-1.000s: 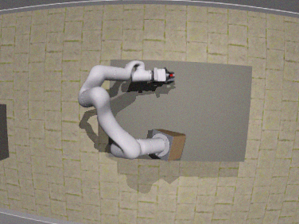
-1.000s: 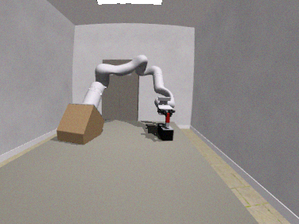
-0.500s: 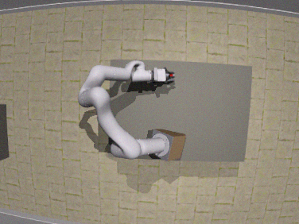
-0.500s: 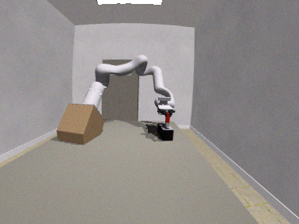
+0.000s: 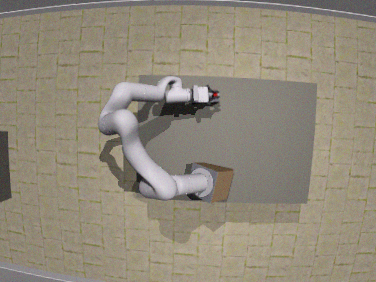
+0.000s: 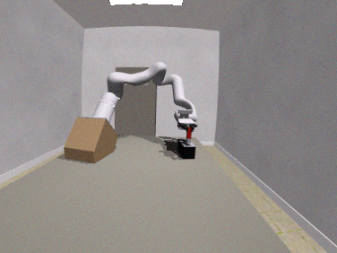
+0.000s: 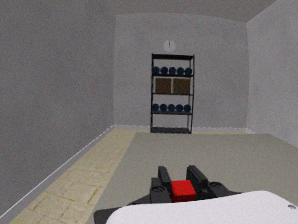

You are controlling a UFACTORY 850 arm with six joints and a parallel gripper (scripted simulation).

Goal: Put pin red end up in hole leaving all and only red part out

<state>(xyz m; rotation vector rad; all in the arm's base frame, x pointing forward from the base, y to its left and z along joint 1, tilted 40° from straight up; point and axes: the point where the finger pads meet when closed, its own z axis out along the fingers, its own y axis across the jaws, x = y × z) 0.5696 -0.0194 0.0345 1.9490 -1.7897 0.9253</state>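
Right now my hand is 20 mm above the pin. Round my hand: block: 130 mm below, 60 mm to the left, 10 mm behind.
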